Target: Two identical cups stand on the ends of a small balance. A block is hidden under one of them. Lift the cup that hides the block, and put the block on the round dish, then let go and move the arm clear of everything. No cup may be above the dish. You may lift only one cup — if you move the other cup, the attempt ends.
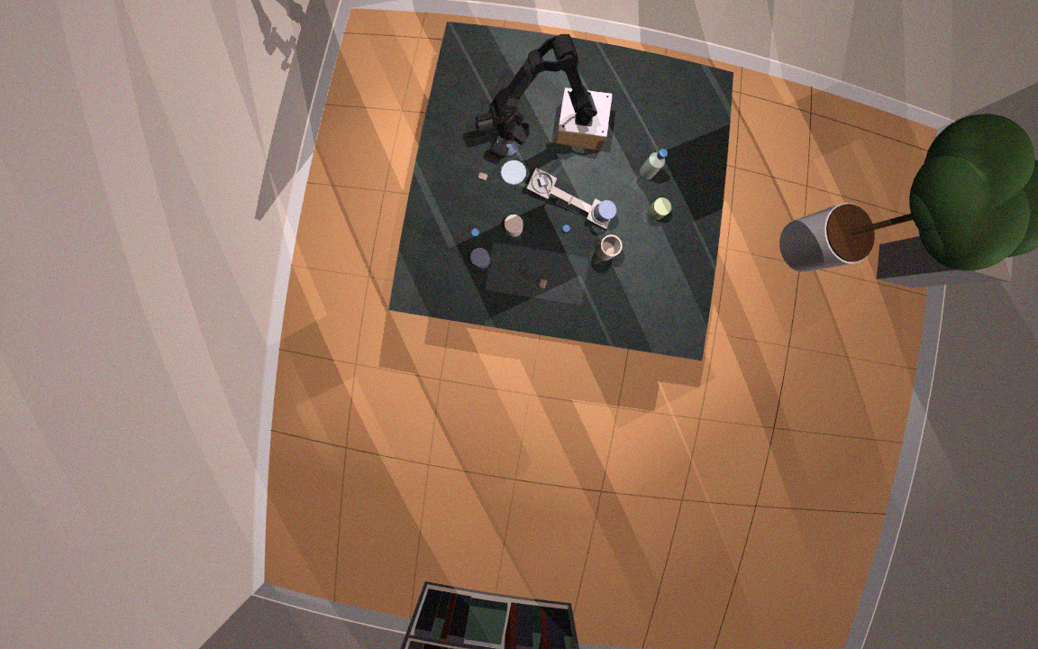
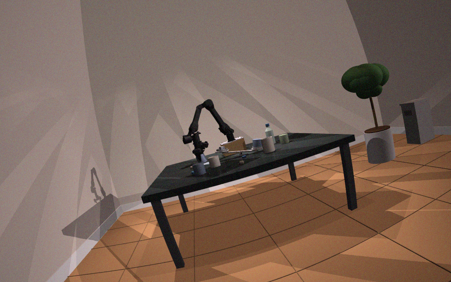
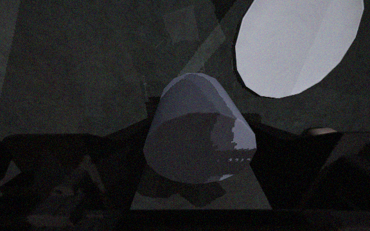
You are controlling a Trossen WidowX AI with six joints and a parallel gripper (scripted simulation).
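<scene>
Now: gripper tip 160 mm short of the grey block, 160 mm to the right of it and 60 mm below it. The rest, counted from my gripper tip: round grey dish (100 mm ahead, 40 mm to the left, 20 mm below); then cream cup (350 mm ahead, 80 mm to the left, 10 mm above); then balance beam (190 mm ahead, 280 mm to the left, 10 mm above).
</scene>
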